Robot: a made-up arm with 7 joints. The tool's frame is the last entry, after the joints.
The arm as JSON. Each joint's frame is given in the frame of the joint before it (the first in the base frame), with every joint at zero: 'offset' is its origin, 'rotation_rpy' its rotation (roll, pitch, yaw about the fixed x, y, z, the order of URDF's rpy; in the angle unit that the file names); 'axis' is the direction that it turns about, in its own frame. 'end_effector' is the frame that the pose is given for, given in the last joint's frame.
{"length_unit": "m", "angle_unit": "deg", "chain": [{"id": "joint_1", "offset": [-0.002, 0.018, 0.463], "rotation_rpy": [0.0, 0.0, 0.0], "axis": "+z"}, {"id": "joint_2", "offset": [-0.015, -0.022, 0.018], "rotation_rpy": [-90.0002, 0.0, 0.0], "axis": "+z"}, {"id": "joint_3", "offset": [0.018, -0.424, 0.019], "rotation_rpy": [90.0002, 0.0, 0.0], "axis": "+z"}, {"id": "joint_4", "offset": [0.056, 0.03, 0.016], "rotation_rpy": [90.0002, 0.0, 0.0], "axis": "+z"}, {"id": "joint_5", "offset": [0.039, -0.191, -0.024], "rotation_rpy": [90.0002, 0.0, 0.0], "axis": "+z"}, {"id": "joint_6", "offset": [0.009, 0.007, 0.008], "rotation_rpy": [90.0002, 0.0, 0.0], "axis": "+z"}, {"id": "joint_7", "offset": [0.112, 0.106, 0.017], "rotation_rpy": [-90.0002, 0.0, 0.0], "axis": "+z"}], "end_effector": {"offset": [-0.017, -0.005, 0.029], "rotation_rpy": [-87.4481, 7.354, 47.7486]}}
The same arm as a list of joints. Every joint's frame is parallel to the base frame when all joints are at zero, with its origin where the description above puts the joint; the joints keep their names.
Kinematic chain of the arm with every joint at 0, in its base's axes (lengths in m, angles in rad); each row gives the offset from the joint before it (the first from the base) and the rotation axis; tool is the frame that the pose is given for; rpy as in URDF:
joint_1: xyz -0.002 0.018 0.463 axis +z
joint_2: xyz -0.015 -0.022 0.018 axis +y
joint_3: xyz 0.018 0.019 0.424 axis +z
joint_4: xyz 0.056 0.03 0.016 axis -y
joint_5: xyz 0.039 0.024 -0.191 axis -z
joint_6: xyz 0.009 -0.007 -0.008 axis +y
joint_7: xyz 0.112 0.017 -0.106 axis -z
tool: xyz -0.017 0.005 -0.029 rpy 1.6153 -0.1283 -0.8334

